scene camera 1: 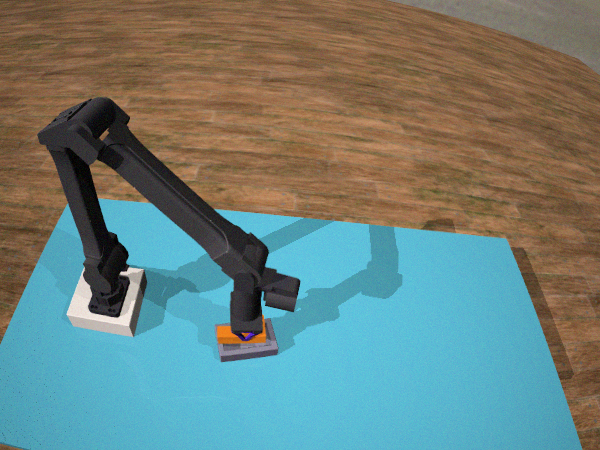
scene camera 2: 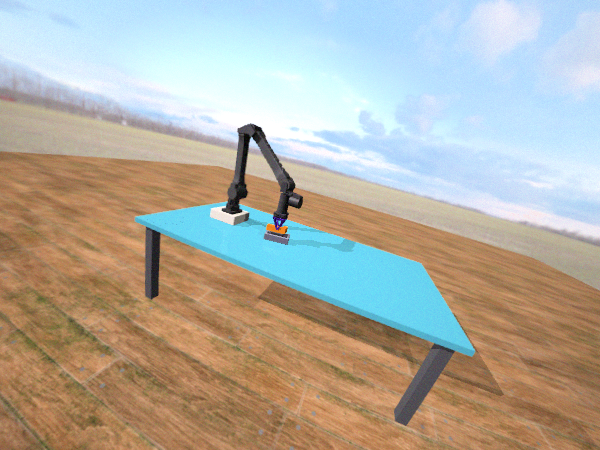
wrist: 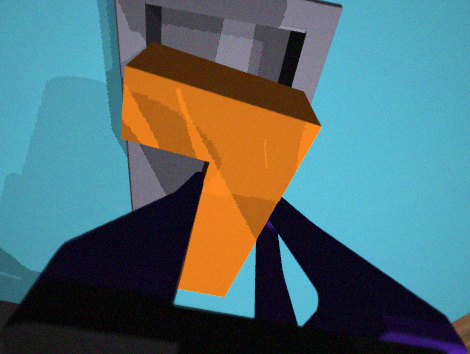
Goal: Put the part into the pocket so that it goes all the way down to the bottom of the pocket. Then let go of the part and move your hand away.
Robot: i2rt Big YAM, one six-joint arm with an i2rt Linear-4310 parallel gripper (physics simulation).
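Frame: origin at the arm's base, x ahead, y down, z left, level; metres.
Seen in the pictures: gripper, fingertip midpoint: (scene camera 1: 244,334) (scene camera 2: 277,229) (wrist: 232,192); arm's base, link origin: (scene camera 1: 110,296) (scene camera 2: 232,211).
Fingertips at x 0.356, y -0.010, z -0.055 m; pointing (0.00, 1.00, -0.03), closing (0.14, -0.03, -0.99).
Offsets run from my fingertips to a thing's top centre. Level surfaces: height alone.
The orange L-shaped part @[dz +0.014, dx -0.010, dy -0.018 m] (scene camera 1: 226,335) (scene camera 2: 273,228) (wrist: 220,125) is held over the grey block with the pocket @[dz +0.013, dx +0.002, dy +0.031 m] (scene camera 1: 250,354) (scene camera 2: 276,238) (wrist: 320,35). In the scene camera 2 view the part is above the block's top. In the wrist view it lies turned relative to the pocket's walls and covers the near portion of the opening; the pocket's far end shows beyond it. My gripper (scene camera 1: 246,336) (scene camera 2: 279,227) (wrist: 232,192) points down and is shut on the part's narrow leg. Whether the part touches the rim is hard to tell.
The block stands on the blue table @[dy +0.067 m] (scene camera 1: 400,360) (scene camera 2: 320,270). The arm's white base (scene camera 1: 102,325) (scene camera 2: 226,216) stands on the table to the left of the block. The table's edges drop to a wooden floor. Arm shadows cross the table.
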